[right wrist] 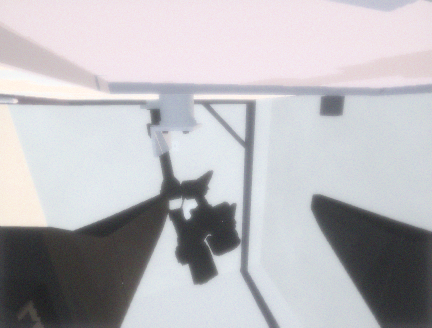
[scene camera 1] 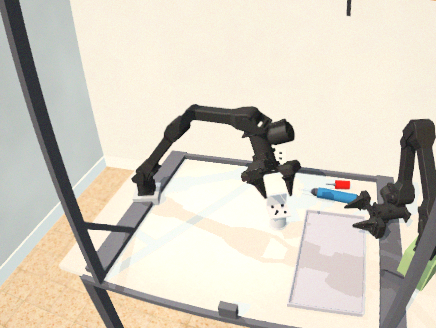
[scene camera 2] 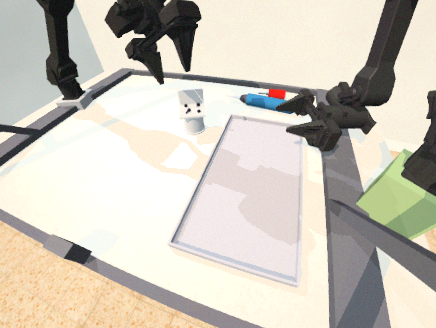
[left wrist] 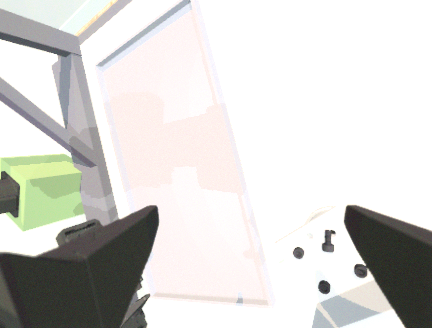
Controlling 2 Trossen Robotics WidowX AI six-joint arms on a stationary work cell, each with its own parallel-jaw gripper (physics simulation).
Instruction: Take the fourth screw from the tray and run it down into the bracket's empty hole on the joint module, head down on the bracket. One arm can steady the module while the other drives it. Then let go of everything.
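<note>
The white joint module stands on the table left of the tray, with its bracket on top. In the left wrist view three round dark screw heads lie flat on the bracket, and a fourth screw stands up from it with its shank showing. The pale tray holds nothing that I can see, also in scene camera 2. My left gripper hangs open and empty just above the module. My right gripper is open and empty over the tray's far right corner.
A blue screwdriver and a red part lie behind the tray, close to my right gripper. A grey frame rims the table. A black post stands at the front left.
</note>
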